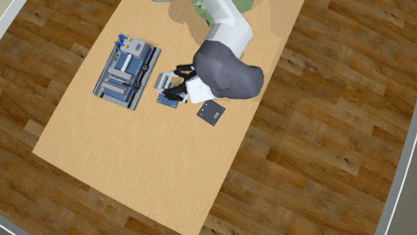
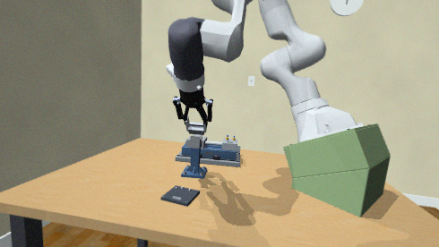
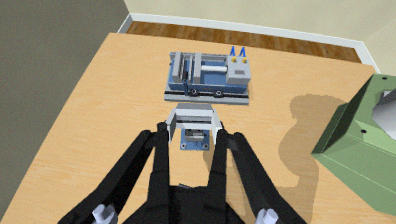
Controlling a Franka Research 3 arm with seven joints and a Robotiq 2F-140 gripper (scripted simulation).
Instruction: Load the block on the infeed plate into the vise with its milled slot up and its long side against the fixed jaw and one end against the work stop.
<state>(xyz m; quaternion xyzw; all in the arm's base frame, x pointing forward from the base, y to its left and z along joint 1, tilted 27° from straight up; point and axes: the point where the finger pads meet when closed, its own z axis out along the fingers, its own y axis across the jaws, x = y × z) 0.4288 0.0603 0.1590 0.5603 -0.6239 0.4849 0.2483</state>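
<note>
My gripper is now 1 cm to the left of the grey part and 1 cm above it. The rest, counted from my hand: vise: 22 cm to the right, 16 cm below, 4 cm behind; dark work stop rod: 18 cm to the right, 11 cm below, 3 cm ahead; grey air cylinder: 22 cm to the right, 14 cm behind, 12 cm below.
</note>
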